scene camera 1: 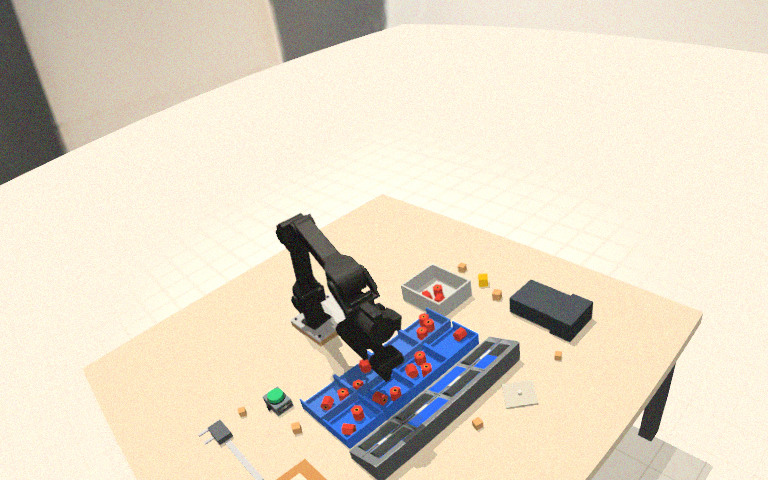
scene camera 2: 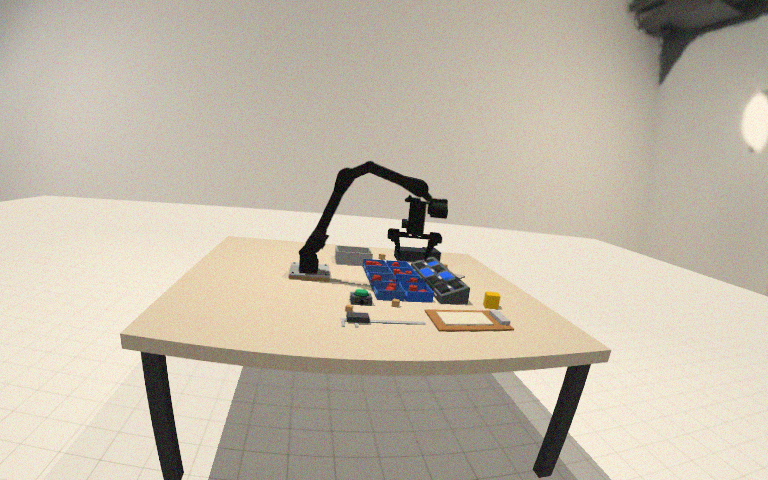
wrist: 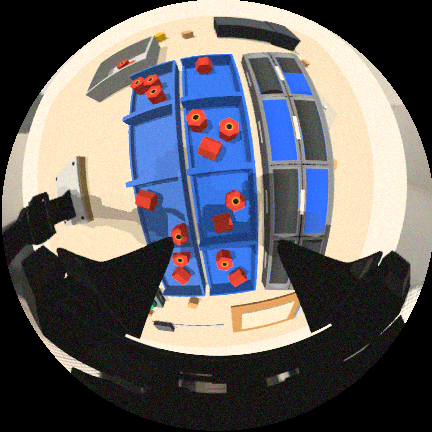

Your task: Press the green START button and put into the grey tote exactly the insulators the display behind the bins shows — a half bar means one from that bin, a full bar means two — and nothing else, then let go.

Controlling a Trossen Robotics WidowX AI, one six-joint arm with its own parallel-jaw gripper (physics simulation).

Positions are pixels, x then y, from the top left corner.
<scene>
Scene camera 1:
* gripper: 376, 369
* grey plate: 528, 397
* grey tote: 457, 289
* display: 420, 437
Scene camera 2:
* gripper: 412, 259
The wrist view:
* gripper: 226, 244
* dark box: 224, 26
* grey tote: 107, 78
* display: 266, 165
</scene>
